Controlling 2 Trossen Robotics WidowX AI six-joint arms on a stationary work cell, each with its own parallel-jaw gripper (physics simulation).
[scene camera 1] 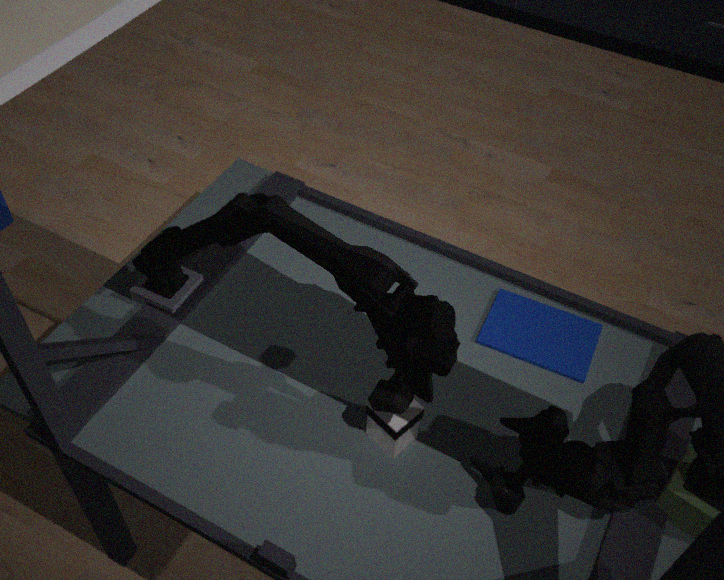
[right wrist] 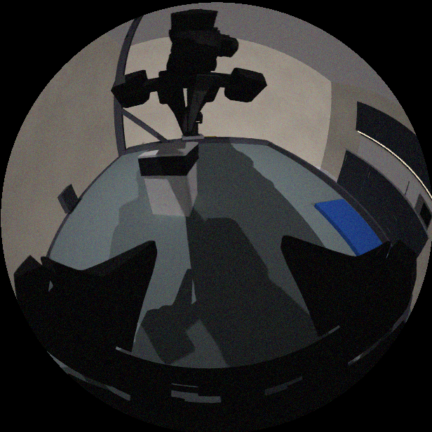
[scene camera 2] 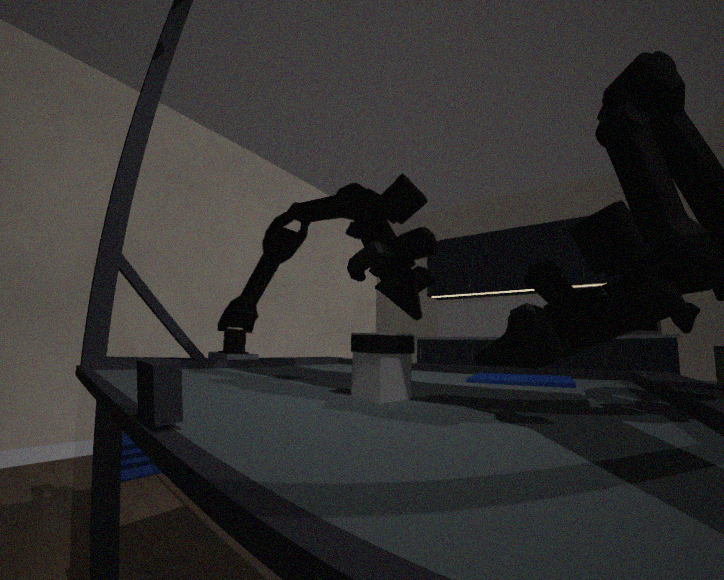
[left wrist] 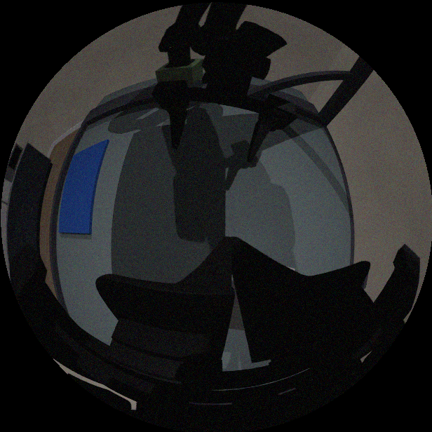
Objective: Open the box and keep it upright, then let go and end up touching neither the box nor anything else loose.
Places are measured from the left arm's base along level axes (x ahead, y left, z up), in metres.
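Where they show: left gripper, between the fingertips: [scene camera 1: 429,400] [scene camera 2: 418,318]; right gripper, between the fingertips: [scene camera 1: 485,439] [scene camera 2: 490,358]; left arm's base, origin of its link: [scene camera 1: 166,282] [scene camera 2: 233,353]; right arm's base, origin of its link: [scene camera 1: 711,485].
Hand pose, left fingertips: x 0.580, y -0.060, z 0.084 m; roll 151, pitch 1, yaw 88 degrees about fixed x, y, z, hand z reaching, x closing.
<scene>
Each offset is from my left fingertips to the top centre of the thing.
The box @(0.050 m back, 0.022 m right, 0.024 m down) [scene camera 1: 392,438] [scene camera 2: 381,377] [right wrist: 172,195] stands upright on the table, pale with a black band around its upper part. Its top looks closed in the right wrist view. My left gripper [scene camera 2: 416,316] [left wrist: 229,242] [right wrist: 187,134] is shut and empty, its tips slightly above the box top, with a small gap in scene camera 2. In the left wrist view its fingers hide most or all of the box. My right gripper [scene camera 1: 483,441] [left wrist: 211,153] [right wrist: 220,245] is open and empty, to the right of the box in scene camera 1 and apart from it.
A flat blue slab @(0.110 m ahead, 0.316 m left, 0.110 m down) [scene camera 1: 540,335] [scene camera 2: 520,380] [left wrist: 84,195] [right wrist: 347,222] lies near the table's far edge. A dark block @(0.106 m back, 0.307 m right, 0.061 m down) [scene camera 1: 274,557] [scene camera 2: 160,392] [right wrist: 67,198] stands at the opposite edge. A green object @(0.437 m ahead, 0.095 m left, 0.042 m down) [scene camera 1: 694,498] [left wrist: 181,74] is by the right arm's base. A frame post [scene camera 2: 129,169] rises at the left.
</scene>
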